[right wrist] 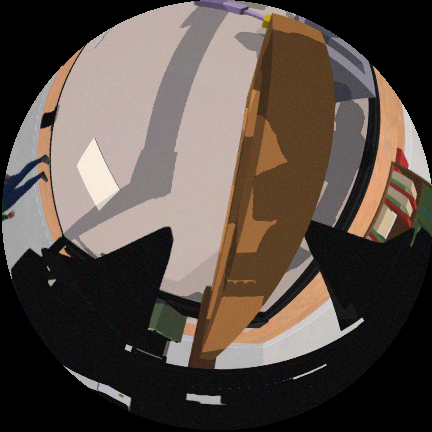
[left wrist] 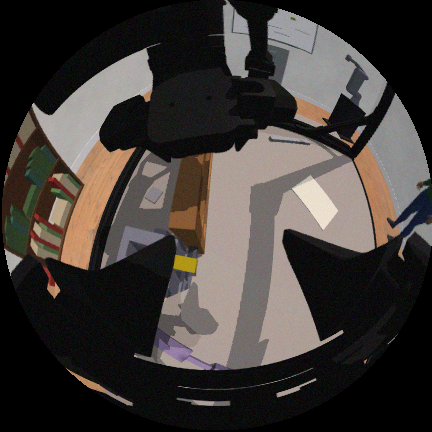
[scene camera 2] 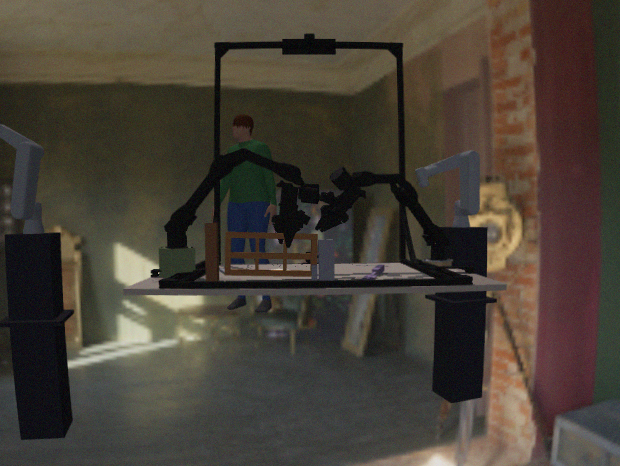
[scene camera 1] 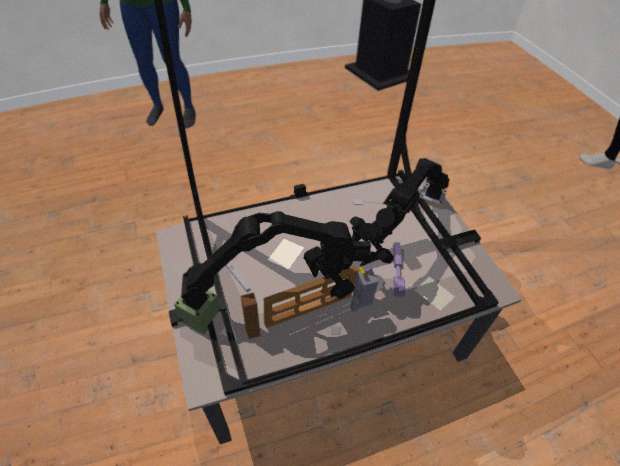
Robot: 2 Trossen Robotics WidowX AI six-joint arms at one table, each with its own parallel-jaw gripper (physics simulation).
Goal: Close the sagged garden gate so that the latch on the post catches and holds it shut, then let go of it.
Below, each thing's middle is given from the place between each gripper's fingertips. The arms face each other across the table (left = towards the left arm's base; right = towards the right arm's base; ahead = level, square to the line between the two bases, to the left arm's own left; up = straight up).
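Scene:
Counted from my left hand, the brown hinge post [scene camera 2: 211, 229] is 380 mm to the right, 20 mm behind and 70 mm below. The wooden gate [scene camera 1: 269, 311] is 160 mm to the right of that same left hand, 10 mm ahead of it and 80 mm below it, while the grey latch post [scene camera 1: 365, 288] sits 100 mm below my left hand, 70 mm ahead of it and 10 mm to the right of it.
From my right hand, I find the brown hinge post 250 mm to the right, 40 mm behind and 20 mm below. The grey latch post is 120 mm to the left of my right hand, 60 mm ahead of it and 50 mm below it. As for the wooden gate, my right hand is 30 mm above it and 30 mm to the left of it.

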